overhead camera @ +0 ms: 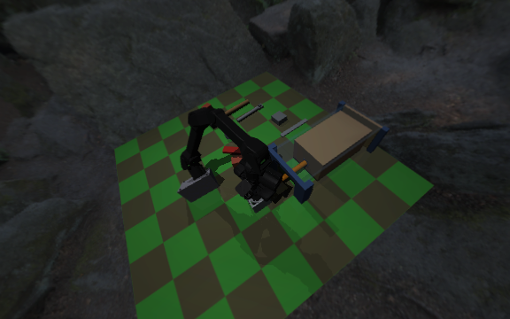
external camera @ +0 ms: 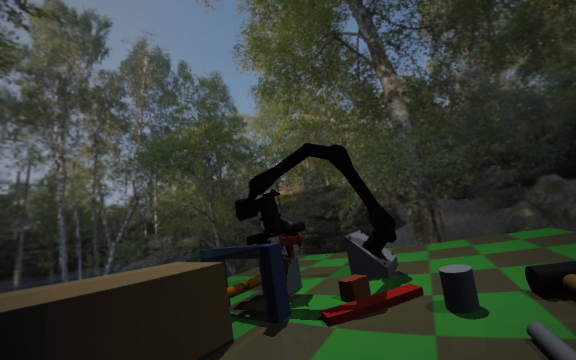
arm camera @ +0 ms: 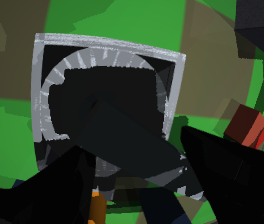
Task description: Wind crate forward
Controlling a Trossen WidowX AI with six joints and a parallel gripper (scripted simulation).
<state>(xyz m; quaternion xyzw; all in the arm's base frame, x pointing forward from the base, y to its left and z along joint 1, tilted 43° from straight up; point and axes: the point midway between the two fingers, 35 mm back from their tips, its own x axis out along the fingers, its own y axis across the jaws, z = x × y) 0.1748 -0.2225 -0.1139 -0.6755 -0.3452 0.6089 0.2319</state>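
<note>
Now: the winch handle 20 mm ahead of my gripper tip, 30 mm to the left of it and 20 mm above it. Also, from my gripper tip: winch (30 mm behind, 30 mm to the right, 60 mm below); blue steel frame (150 mm ahead, 30 mm to the right, 10 mm above); red grip (50 mm ahead, 60 mm to the left, 50 mm above).
</note>
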